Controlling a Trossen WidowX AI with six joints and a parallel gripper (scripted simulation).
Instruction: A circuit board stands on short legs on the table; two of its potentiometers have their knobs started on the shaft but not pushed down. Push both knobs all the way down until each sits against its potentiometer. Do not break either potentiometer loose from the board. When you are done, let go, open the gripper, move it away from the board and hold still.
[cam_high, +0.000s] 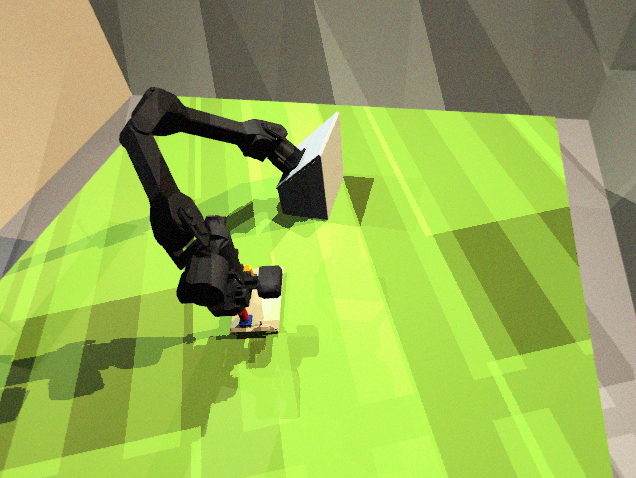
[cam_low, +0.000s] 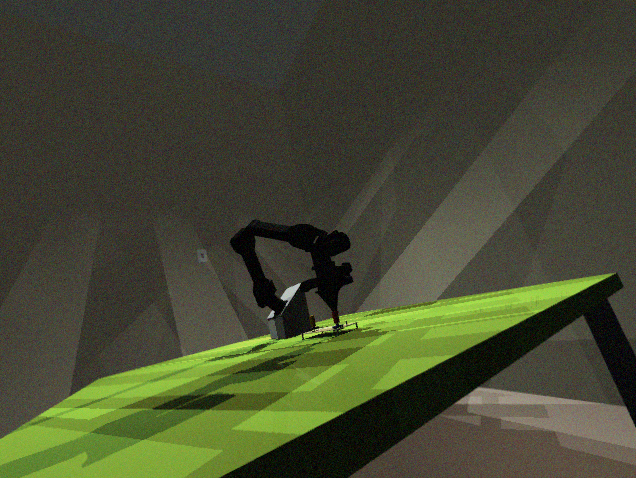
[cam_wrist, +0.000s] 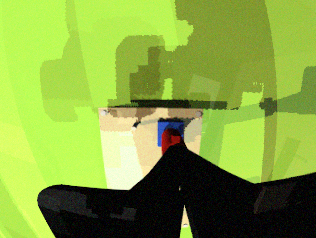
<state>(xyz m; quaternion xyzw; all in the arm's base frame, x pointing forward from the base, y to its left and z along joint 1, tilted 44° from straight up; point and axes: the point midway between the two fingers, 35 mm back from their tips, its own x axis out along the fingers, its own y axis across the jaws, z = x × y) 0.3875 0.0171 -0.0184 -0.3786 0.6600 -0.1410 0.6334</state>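
Now: the blue potentiometer 20 mm below my gripper tip.
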